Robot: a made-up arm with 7 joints. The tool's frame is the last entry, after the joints.
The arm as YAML. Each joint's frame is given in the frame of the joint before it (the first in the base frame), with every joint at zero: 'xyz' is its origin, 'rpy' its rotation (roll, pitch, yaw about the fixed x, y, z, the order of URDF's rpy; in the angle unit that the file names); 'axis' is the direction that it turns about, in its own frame. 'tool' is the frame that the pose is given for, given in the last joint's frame.
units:
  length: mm
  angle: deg
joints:
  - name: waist
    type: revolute
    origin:
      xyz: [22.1, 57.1, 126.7]
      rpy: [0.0, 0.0, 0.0]
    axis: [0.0, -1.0, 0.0]
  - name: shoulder
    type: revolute
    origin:
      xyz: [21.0, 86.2, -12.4]
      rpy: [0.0, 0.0, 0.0]
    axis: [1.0, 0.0, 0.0]
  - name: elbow
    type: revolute
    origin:
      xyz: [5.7, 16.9, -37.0]
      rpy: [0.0, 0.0, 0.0]
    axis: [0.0, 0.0, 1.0]
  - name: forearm
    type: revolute
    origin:
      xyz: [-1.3, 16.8, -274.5]
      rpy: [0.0, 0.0, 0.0]
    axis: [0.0, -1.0, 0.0]
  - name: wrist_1
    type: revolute
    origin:
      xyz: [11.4, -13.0, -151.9]
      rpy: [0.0, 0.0, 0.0]
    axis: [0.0, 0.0, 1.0]
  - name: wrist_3
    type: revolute
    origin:
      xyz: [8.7, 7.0, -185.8]
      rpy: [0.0, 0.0, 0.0]
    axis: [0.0, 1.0, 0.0]
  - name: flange
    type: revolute
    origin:
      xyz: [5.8, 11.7, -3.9]
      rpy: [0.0, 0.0, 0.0]
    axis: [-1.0, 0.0, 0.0]
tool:
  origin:
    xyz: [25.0, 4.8, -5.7]
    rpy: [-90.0, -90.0, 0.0]
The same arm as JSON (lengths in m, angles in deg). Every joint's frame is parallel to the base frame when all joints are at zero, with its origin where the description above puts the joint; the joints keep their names.
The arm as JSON. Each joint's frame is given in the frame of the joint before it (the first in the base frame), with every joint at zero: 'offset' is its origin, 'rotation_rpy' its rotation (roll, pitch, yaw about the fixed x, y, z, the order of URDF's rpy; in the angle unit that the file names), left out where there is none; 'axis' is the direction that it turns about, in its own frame. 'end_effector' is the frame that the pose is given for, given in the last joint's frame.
{"length_unit": "m", "angle_unit": "deg", "chain": [{"id": "waist", "offset": [0.0221, 0.0571, 0.1267], "axis": [0.0, -1.0, 0.0]}, {"id": "shoulder", "offset": [0.021, 0.0862, -0.0124], "axis": [1.0, 0.0, 0.0]}, {"id": "elbow", "offset": [0.0057, 0.0169, -0.037], "axis": [0.0, 0.0, 1.0]}, {"id": "forearm", "offset": [-0.0013, 0.0168, -0.2745], "axis": [0.0, -1.0, 0.0]}, {"id": "wrist_1", "offset": [0.0114, -0.013, -0.1519], "axis": [0.0, 0.0, 1.0]}, {"id": "wrist_3", "offset": [0.0087, 0.007, -0.1858], "axis": [0.0, 1.0, 0.0]}, {"id": "flange", "offset": [0.0058, 0.0117, -0.0039], "axis": [-1.0, 0.0, 0.0]}], "end_effector": {"offset": [0.025, 0.0048, -0.0057], "rotation_rpy": [-90.0, -90.0, 0.0]}}
